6 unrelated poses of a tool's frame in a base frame.
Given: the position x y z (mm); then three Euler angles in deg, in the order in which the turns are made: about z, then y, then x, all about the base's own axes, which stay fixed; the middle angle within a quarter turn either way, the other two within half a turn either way.
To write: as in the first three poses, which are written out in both.
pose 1, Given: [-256.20, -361.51, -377.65, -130.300, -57.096, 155.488]
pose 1, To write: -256.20, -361.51, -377.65; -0.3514, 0.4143, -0.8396; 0.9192, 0.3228, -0.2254; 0.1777, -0.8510, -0.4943
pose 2, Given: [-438.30, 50.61, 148.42, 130.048, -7.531, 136.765]
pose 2, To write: -438.30, 50.61, 148.42; -0.6379, -0.7589, -0.1311; -0.4999, 0.5375, -0.6791; 0.5858, -0.3676, -0.7223
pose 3, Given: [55.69, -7.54, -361.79, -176.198, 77.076, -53.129]
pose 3, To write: 55.69, -7.54, -361.79; -0.2232, 0.0148, 0.9747; 0.7382, -0.6504, 0.1789; 0.6366, 0.7594, 0.1342
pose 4, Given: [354.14, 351.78, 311.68, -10.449, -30.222, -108.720]
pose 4, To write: 354.14, 351.78, 311.68; 0.8498, 0.1567, -0.5034; 0.5270, -0.2292, 0.8184; 0.0129, -0.9607, -0.2773
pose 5, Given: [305.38, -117.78, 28.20, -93.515, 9.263, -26.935]
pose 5, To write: 305.38, -117.78, 28.20; -0.0605, 0.9851, 0.1610; -0.8854, -0.1274, 0.4471; 0.4609, -0.1155, 0.8799
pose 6, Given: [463.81, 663.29, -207.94, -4.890, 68.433, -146.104]
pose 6, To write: 463.81, 663.29, -207.94; 0.3663, 0.0313, 0.9300; -0.4460, -0.8712, 0.2050; 0.8167, -0.4899, -0.3051
